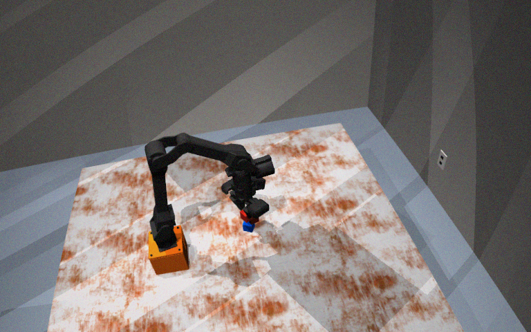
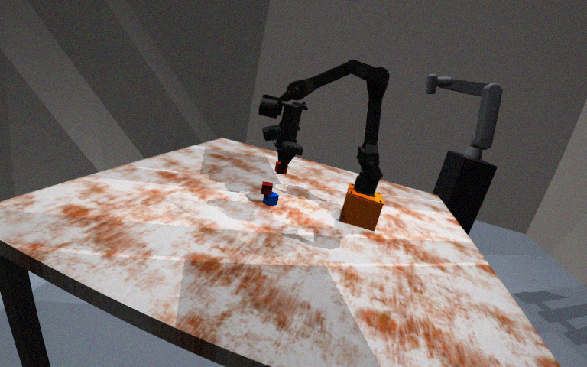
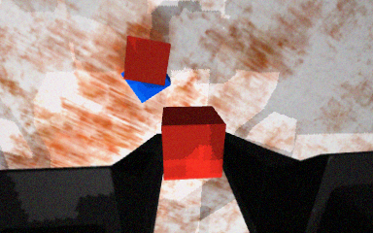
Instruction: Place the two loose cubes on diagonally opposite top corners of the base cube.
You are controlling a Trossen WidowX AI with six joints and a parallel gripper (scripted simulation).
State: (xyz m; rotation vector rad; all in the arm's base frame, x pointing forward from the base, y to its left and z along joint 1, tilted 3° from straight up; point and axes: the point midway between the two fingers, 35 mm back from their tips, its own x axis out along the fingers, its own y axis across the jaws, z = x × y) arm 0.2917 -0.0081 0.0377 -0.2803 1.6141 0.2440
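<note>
Now: the blue cube 10 cm below my gripper tip, 4 cm to the left of it and 1 cm ahead of it.
</note>
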